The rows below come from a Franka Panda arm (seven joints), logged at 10 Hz.
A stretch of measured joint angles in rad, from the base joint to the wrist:
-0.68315, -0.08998, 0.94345, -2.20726, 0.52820, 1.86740, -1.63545
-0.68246, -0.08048, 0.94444, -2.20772, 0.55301, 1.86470, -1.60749
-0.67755, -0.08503, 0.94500, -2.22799, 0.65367, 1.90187, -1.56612
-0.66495, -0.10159, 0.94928, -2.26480, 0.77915, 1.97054, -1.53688
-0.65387, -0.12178, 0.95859, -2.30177, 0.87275, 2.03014, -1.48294
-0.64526, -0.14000, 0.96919, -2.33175, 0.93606, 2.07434, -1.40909
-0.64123, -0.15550, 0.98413, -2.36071, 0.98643, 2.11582, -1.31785
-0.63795, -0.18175, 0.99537, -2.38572, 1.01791, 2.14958, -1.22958
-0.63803, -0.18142, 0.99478, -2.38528, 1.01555, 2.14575, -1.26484
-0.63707, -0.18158, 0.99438, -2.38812, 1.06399, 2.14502, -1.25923
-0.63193, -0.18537, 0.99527, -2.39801, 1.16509, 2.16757, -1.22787
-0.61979, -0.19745, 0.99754, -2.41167, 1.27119, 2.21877, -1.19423
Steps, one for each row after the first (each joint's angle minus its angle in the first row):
0.00069, 0.00950, 0.00099, -0.00046, 0.02481, -0.00270, 0.02796
0.00560, 0.00495, 0.00155, -0.02073, 0.12547, 0.03447, 0.06933
0.01820, -0.01161, 0.00583, -0.05754, 0.25095, 0.10314, 0.09857
0.02928, -0.03180, 0.01514, -0.09451, 0.34455, 0.16274, 0.15251
0.03789, -0.05002, 0.02574, -0.12449, 0.40786, 0.20694, 0.22636
0.04192, -0.06552, 0.04068, -0.15345, 0.45823, 0.24842, 0.31760
0.04520, -0.09177, 0.05192, -0.17846, 0.48971, 0.28218, 0.40587
0.04512, -0.09144, 0.05133, -0.17802, 0.48735, 0.27835, 0.37061
0.04608, -0.09160, 0.05093, -0.18086, 0.53579, 0.27762, 0.37622
0.05122, -0.09539, 0.05182, -0.19075, 0.63689, 0.30017, 0.40758
0.06336, -0.10747, 0.05409, -0.20441, 0.74299, 0.35137, 0.44122

